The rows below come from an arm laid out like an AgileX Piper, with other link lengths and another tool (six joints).
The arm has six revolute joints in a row. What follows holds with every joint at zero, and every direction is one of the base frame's.
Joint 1 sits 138.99 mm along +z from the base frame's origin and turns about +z.
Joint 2 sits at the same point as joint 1 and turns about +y.
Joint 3 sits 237.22 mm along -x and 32.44 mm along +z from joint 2 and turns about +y.
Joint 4 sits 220.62 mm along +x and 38.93 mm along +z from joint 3 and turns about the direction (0.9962, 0, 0.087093).
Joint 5 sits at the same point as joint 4 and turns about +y.
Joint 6 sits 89.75 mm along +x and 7.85 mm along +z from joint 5 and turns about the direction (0.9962, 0, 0.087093).
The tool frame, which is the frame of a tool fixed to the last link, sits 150.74 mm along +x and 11.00 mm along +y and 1.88 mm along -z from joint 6; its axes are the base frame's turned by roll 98.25, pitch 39.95 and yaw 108.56 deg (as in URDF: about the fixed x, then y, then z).
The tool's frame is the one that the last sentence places.
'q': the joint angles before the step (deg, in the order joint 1, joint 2, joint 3, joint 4, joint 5, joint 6). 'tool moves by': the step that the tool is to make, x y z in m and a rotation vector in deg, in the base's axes. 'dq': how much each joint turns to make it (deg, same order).
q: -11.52 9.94 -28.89 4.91 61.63 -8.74
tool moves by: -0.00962 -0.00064 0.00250 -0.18 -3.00 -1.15
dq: 0.00 -6.28 0.82 -0.86 2.38 1.58
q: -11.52 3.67 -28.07 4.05 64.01 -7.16
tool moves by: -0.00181 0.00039 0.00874 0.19 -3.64 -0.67
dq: 0.00 -3.63 0.00 -0.08 0.03 1.17
